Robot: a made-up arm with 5 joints. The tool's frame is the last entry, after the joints. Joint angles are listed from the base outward. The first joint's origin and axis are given. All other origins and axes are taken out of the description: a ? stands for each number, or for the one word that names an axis. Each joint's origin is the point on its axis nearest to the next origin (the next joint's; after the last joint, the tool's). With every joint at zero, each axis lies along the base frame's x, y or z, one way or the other. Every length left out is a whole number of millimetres.
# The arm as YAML. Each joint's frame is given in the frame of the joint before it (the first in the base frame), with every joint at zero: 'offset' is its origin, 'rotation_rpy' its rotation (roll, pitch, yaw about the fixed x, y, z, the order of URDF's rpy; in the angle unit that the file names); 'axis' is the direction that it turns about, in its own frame. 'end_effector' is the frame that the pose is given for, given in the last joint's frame.
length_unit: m
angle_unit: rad
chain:
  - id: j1
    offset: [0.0, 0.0, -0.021]
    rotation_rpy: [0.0, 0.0, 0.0]
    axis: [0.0, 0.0, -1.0]
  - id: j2
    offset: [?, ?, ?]
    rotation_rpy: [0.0, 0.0, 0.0]
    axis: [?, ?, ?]
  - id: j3
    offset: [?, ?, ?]
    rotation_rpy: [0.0, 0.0, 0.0]
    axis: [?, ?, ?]
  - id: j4
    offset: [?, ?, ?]
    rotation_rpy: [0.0, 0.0, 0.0]
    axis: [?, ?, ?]
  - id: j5
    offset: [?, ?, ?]
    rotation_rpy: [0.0, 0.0, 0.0]
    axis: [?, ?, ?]
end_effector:
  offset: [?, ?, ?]
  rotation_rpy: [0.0, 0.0, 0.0]
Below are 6 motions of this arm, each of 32 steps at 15 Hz.
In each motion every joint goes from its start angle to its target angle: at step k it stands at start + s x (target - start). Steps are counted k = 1, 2, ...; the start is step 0. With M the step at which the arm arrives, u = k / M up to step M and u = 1 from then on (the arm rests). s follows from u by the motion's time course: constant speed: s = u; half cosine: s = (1 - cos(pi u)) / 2; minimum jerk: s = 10 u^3 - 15 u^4 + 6 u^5.
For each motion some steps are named. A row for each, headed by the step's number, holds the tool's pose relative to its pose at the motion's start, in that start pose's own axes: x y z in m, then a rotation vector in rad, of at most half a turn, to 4 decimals.
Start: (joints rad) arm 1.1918 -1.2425 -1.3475 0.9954 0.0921
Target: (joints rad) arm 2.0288 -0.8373 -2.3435 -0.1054 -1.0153
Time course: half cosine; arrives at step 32
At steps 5, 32:
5: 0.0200 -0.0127 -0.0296 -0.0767 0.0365 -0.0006
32: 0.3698 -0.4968 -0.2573 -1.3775 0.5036 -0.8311

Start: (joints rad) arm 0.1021 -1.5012 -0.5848 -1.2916 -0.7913
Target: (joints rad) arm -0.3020 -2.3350 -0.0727 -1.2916 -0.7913
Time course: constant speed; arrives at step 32
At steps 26, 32:
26: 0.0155 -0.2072 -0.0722 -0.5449 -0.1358 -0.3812
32: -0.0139 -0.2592 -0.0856 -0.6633 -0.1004 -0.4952

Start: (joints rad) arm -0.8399 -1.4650 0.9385 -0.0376 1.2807
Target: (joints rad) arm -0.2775 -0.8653 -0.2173 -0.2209 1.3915
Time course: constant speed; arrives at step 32
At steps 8, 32:
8: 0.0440 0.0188 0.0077 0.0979 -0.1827 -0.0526
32: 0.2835 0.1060 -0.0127 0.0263 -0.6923 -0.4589

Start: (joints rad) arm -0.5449 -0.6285 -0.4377 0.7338 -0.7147
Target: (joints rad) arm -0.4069 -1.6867 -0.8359 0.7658 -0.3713
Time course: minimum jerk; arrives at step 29
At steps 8, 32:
8: 0.0104 0.0171 -0.0240 -0.1396 -0.0421 -0.0315
32: 0.0530 0.0309 -0.1863 -1.0291 -0.0828 0.0551

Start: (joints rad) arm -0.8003 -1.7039 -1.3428 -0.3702 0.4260
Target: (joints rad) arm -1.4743 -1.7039 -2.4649 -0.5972 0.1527
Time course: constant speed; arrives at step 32
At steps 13, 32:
13: 0.1155 -0.0452 -0.0004 -0.2219 -0.5554 -0.2277
32: 0.1812 -0.1616 0.2367 -0.4605 -1.3482 -0.6745

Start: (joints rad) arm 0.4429 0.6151 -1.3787 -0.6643 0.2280
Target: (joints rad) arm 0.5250 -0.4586 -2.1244 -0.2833 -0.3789
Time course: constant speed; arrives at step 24
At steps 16, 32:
16: 0.1974 0.1098 0.1759 0.2286 -0.3953 0.3600
32: 0.1695 0.1767 0.3023 0.3692 -0.5371 0.6725

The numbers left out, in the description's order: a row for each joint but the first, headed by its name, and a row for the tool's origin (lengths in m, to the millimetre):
j2: xyz -0.423 0.079 0.0, axis 1.0 0.0 0.0
j3: xyz 0.0 -0.3 0.053, axis 0.0 1.0 0.0
j4: xyz 0.043 0.0 0.016, axis 1.0 0.0 0.0
j5: xyz 0.0 0.352 -0.238, axis 0.0 -1.0 0.0
tool: xyz -0.039 0.0 0.035

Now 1 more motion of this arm.
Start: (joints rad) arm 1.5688 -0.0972 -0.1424 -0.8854 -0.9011
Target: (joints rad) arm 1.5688 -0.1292 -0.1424 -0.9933 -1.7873
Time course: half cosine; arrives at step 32
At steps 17, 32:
17: 0.0385 -0.0190 0.0010 -0.0334 0.4843 -0.0698
32: 0.0727 -0.0379 -0.0057 -0.0351 0.8811 -0.1399

